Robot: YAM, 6 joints.
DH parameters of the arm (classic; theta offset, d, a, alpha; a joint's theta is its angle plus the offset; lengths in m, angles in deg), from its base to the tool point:
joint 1: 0 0.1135 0.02 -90
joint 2: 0 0 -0.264 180
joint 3: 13.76 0 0.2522 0
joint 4: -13.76 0 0.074 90
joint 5: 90 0 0 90
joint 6: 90 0.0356 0 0
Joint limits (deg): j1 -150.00..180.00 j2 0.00..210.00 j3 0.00..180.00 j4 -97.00..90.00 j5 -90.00..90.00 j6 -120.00..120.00
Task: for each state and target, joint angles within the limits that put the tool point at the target. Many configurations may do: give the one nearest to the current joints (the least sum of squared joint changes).
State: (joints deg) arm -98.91 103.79 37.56 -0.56 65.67 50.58
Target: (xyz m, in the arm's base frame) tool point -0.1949 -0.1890 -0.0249
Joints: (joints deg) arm -129.17 132.34 43.59 2.88 63.00 50.58
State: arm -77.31 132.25 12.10 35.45 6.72 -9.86
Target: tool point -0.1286 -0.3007 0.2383
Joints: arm -111.98 87.51 39.92 48.36 10.83 -9.86
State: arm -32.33 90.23 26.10 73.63 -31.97 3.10
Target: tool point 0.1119 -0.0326 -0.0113
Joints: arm -25.01 128.23 1.36 53.96 -29.95 3.10
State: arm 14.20 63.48 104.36 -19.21 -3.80 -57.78
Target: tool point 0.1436 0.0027 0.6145
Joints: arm 0.95 65.19 108.67 -16.75 -0.51 -57.78
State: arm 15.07 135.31 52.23 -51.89 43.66 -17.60
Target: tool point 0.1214 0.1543 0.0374
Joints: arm 58.21 123.76 44.79 -60.29 37.95 -17.60
